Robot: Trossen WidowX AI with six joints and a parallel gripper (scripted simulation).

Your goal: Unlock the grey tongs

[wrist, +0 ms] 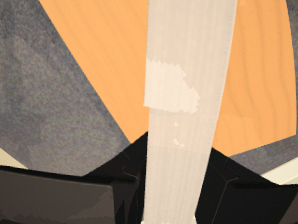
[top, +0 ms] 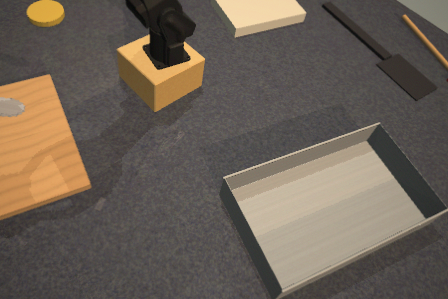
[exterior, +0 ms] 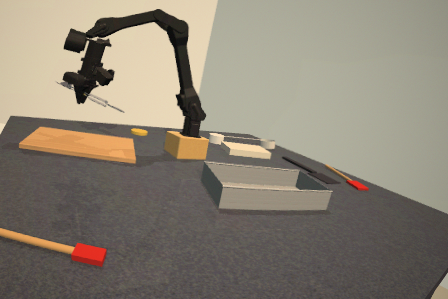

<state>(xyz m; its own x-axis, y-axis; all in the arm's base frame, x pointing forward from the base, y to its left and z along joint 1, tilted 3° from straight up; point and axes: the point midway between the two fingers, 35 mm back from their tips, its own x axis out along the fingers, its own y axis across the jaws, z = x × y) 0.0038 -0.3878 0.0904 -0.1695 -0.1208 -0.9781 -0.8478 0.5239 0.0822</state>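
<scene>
Right now the wooden board is 3 cm ahead of my gripper tip, 2 cm to the left of it and 12 cm below it. Also, from my gripper tip: white cylinder (25 cm behind, 60 cm to the left, 11 cm below); cream slab (10 cm behind, 67 cm to the left, 12 cm below); roasting tin (36 cm ahead, 50 cm to the left, 10 cm below).
</scene>
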